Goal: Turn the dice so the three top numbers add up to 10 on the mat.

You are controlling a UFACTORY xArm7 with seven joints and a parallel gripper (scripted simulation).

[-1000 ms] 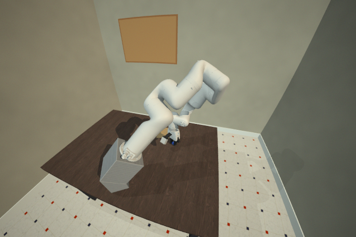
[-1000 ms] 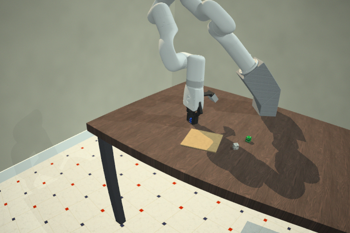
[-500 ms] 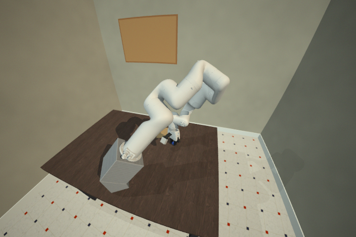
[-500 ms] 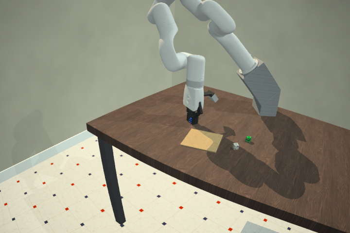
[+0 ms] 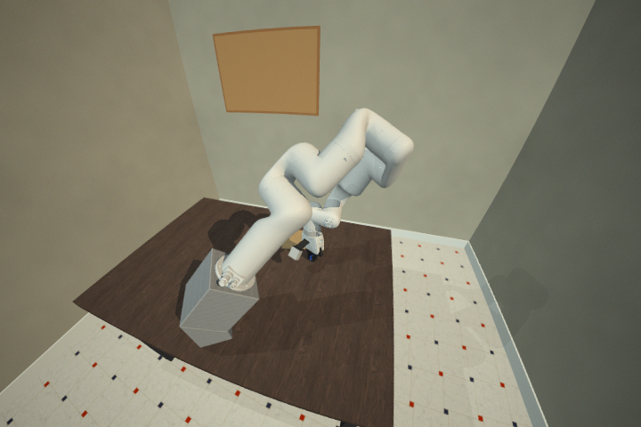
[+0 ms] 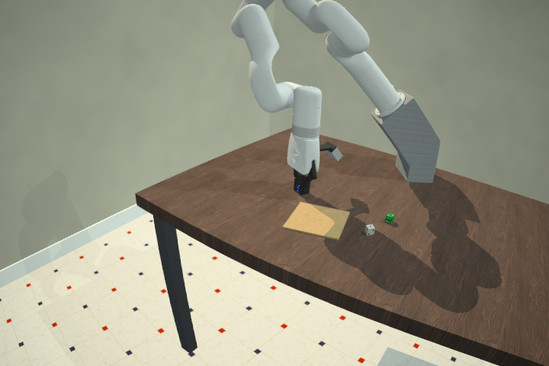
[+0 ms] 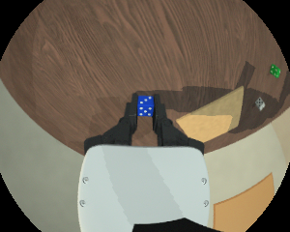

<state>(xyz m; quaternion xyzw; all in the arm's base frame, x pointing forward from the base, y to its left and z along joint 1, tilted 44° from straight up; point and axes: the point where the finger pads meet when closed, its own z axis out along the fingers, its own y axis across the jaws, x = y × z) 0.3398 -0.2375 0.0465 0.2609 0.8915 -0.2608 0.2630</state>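
Now: the tan mat 130 mm ahead of my hand, 90 mm to the left of it and 20 mm below it. Also, from my hand: green die (270 mm to the left, 60 mm ahead, 10 mm below); white die (230 mm to the left, 140 mm ahead, 10 mm below); blue die (10 mm below).
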